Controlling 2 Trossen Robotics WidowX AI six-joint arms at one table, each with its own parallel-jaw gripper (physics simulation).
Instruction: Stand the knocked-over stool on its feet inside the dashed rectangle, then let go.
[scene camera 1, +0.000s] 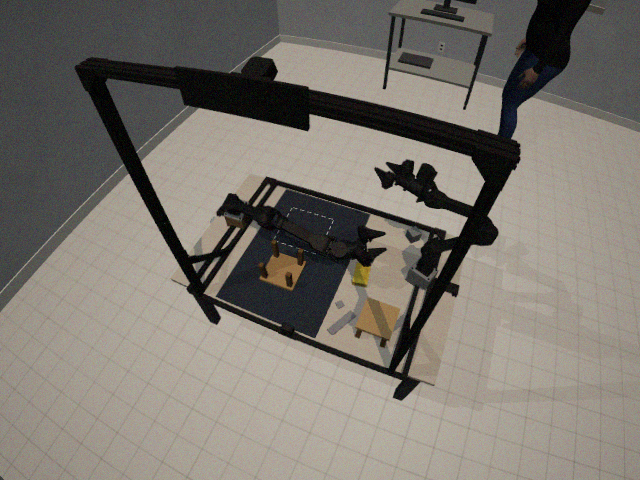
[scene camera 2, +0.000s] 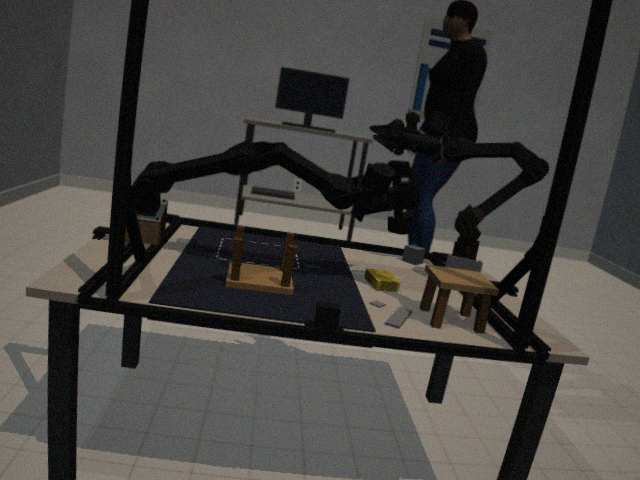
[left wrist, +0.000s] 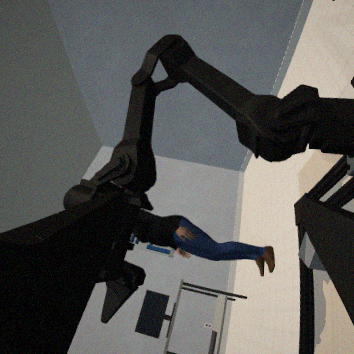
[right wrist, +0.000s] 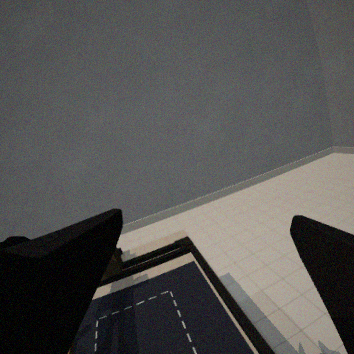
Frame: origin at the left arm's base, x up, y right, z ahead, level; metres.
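Seen in the pictures: left gripper, fingertip midpoint: (scene camera 1: 386, 241) (scene camera 2: 420, 193) (left wrist: 214, 202); right gripper, fingertip midpoint: (scene camera 1: 380, 165) (scene camera 2: 371, 132) (left wrist: 82, 329) (right wrist: 206, 220); left arm's base at its link origin: (scene camera 1: 236, 208) (scene camera 2: 145, 208); right arm's base at its link origin: (scene camera 1: 424, 269) (scene camera 2: 464, 259).
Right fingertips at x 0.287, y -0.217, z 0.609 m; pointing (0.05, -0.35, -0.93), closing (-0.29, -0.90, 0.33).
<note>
Offsets run from my right fingertips to a thing's top centre. Level surfaces: height alone.
The knocked-over wooden stool {dz -0.282, dx -0.275, dy +0.396 m} (scene camera 1: 283, 271) (scene camera 2: 260, 277) lies upside down on the dark mat {dx -0.388 m} (scene camera 1: 308, 315) (scene camera 2: 330, 294), its seat flat and its legs pointing up. It is outside the dashed rectangle (scene camera 1: 312, 212) (scene camera 2: 219, 248) (right wrist: 170, 291), on the side nearer the scene cameras. My left gripper (scene camera 1: 384, 242) (scene camera 2: 408, 196) (left wrist: 214, 202) is open and empty, raised beyond the mat's right edge; its arm partly covers the rectangle in scene camera 1. My right gripper (scene camera 1: 383, 166) (scene camera 2: 372, 131) (right wrist: 206, 220) is open and empty, high up and farther back. The stool does not show in the left wrist view.
Another stool {dz +0.175, dx -0.281, dy +0.506 m} (scene camera 1: 378, 317) (scene camera 2: 461, 279) stands upright at the right of the table. A yellow block {dz +0.046, dx -0.364, dy +0.288 m} (scene camera 1: 361, 274) (scene camera 2: 382, 279), a flat grey strip {dz +0.041, dx -0.387, dy +0.529 m} (scene camera 1: 341, 322) (scene camera 2: 399, 317) and a grey block {dz +0.212, dx -0.341, dy -0.008 m} (scene camera 1: 413, 234) (scene camera 2: 413, 253) lie right of the mat. A black frame (scene camera 2: 222, 322) surrounds the workspace.
</note>
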